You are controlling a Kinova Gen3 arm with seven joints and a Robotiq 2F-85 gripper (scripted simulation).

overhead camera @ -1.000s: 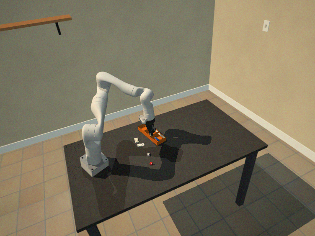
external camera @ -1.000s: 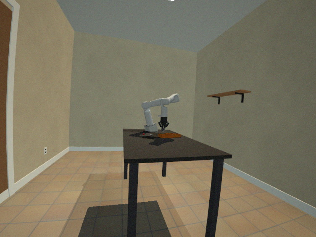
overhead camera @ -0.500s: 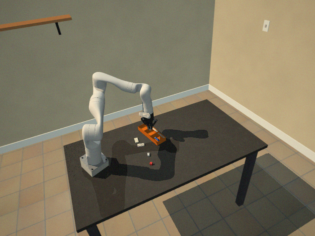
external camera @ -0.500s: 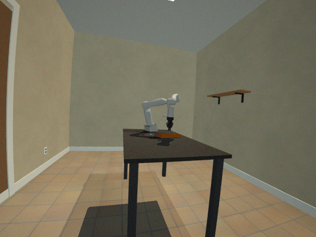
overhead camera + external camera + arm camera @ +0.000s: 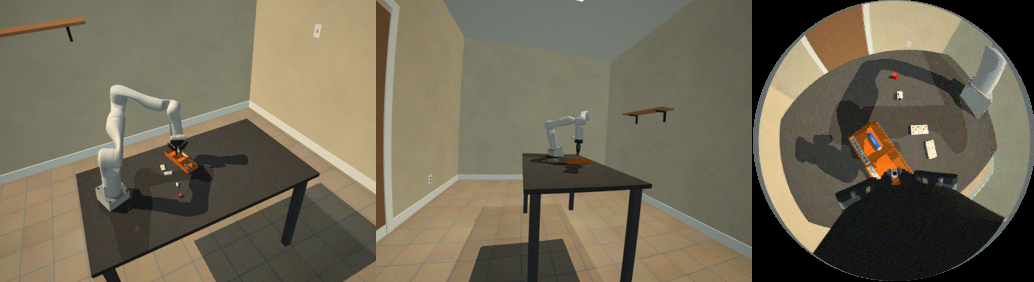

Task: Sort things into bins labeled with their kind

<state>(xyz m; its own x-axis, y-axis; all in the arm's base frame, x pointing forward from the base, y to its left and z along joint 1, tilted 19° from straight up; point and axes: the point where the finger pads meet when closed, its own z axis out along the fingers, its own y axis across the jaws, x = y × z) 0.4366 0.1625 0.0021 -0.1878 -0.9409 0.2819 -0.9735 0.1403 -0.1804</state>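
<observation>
The grey nut is 20 mm below my hand. Also, from my hand: blue cylinder (20 mm ahead, 80 mm to the right, 70 mm below); then red die (100 mm behind, 280 mm to the right, 70 mm below).
</observation>
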